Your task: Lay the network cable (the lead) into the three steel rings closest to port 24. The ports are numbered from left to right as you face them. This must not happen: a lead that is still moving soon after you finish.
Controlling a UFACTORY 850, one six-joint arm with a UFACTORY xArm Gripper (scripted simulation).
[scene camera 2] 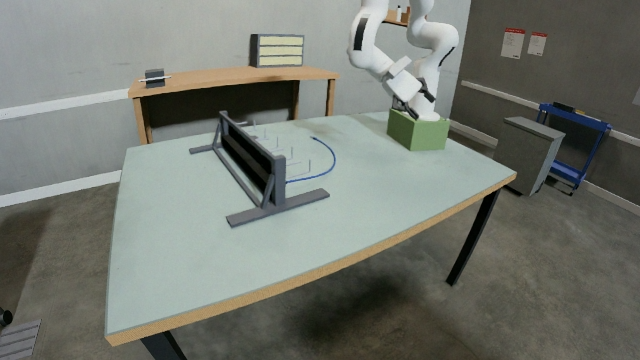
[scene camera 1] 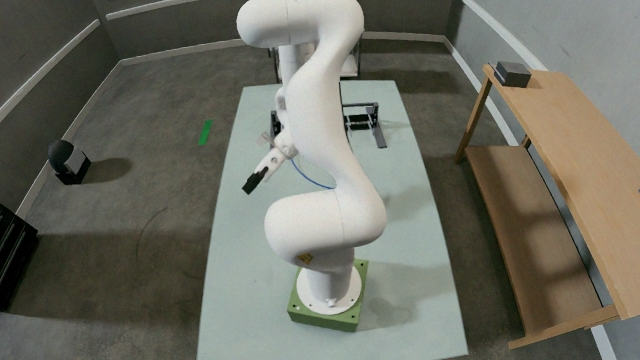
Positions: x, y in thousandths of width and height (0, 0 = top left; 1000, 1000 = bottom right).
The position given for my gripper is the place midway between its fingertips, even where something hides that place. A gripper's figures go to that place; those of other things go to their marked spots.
Labels:
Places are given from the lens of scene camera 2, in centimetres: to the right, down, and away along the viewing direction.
my gripper (scene camera 2: 666, 304): 34, -23, 83
dark grey patch-panel rack (scene camera 2: 416, 476): -15, -2, 80

